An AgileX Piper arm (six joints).
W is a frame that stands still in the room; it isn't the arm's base.
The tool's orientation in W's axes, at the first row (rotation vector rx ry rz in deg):
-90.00 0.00 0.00
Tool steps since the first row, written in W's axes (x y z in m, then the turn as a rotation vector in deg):
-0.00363 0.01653 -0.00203 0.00 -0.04 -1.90
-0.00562 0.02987 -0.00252 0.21 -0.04 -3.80
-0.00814 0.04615 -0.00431 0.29 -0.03 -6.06
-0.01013 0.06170 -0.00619 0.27 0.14 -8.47
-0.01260 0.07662 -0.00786 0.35 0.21 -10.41
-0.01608 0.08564 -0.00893 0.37 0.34 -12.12
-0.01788 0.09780 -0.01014 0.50 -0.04 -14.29
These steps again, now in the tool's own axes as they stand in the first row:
-0.00363 0.00203 0.01653 0.00 1.90 -0.04
-0.00562 0.00252 0.02987 0.21 3.80 -0.04
-0.00814 0.00431 0.04615 0.29 6.06 -0.03
-0.01013 0.00619 0.06170 0.27 8.47 0.14
-0.01260 0.00786 0.07662 0.35 10.41 0.21
-0.01608 0.00893 0.08564 0.37 12.12 0.34
-0.01788 0.01014 0.09780 0.50 14.29 -0.04

